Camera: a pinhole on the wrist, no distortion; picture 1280 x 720 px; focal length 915.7 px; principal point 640.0 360.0 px. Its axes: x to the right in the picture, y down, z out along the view. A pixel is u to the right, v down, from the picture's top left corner.
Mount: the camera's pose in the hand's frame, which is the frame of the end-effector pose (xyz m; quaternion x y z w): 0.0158 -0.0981 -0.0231 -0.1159 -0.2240 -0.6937 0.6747
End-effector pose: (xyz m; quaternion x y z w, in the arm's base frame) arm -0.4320 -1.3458 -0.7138 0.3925 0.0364 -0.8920 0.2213
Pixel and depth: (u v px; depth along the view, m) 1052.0 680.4 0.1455
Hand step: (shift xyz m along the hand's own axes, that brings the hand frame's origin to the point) 0.0414 -0.0875 0.1421
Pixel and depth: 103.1 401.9 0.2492
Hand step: 0.0010 0.1476 0.1285
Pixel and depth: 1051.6 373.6 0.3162
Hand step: -0.0332 -0.0760 0.3194
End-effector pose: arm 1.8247 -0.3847 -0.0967 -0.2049 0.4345 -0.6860 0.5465
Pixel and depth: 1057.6 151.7 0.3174
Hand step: -0.1095 -0.0786 0.3098
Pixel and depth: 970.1 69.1 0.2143
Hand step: -0.0866 -0.0670 0.1892
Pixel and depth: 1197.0 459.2 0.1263
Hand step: 0.0066 -0.1069 0.1248
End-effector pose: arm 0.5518 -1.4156 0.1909 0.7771 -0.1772 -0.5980 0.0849
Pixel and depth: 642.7 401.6 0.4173
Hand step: -0.0246 0.0960 0.3446
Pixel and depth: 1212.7 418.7 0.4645
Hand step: -0.0387 -0.1376 0.5214
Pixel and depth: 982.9 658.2 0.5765
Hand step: 0.1062 -0.0176 0.6090
